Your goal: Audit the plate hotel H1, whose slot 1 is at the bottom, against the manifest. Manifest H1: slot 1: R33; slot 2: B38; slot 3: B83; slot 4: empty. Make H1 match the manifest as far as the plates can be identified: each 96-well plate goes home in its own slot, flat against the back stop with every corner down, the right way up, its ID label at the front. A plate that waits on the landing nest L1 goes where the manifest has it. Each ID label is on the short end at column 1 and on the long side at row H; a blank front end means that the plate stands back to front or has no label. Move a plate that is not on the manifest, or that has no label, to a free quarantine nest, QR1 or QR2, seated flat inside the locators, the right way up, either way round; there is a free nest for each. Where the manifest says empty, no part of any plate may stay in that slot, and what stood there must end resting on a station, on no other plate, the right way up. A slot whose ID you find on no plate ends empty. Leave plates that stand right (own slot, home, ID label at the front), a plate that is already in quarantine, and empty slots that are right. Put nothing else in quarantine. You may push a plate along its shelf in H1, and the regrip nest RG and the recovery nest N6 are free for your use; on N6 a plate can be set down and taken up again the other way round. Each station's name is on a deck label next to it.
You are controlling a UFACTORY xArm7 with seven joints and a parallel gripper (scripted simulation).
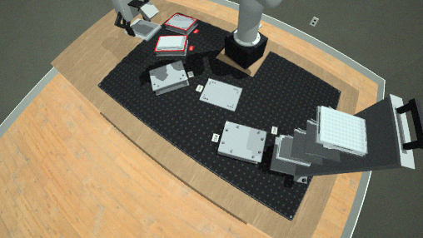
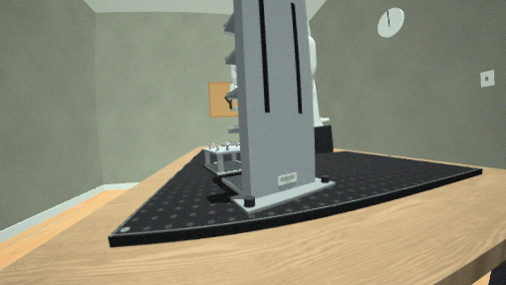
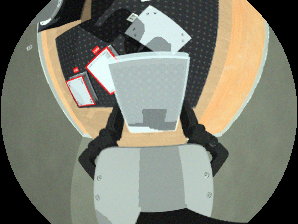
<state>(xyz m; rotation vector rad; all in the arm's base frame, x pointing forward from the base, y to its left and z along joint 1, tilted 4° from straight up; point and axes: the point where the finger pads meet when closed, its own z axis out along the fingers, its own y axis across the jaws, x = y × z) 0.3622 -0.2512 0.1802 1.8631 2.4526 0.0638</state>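
Now: hand 30 cm past the red-edged quarantine nest, 17 cm to the left of it and 23 cm above it. From my hand the other things lie so: grey plate: 8 cm behind, 71 cm to the left, 15 cm below; white 96-well plate: 8 cm behind, 71 cm to the left, 8 cm above; plate hotel H1: 12 cm behind, 78 cm to the left, 6 cm below.
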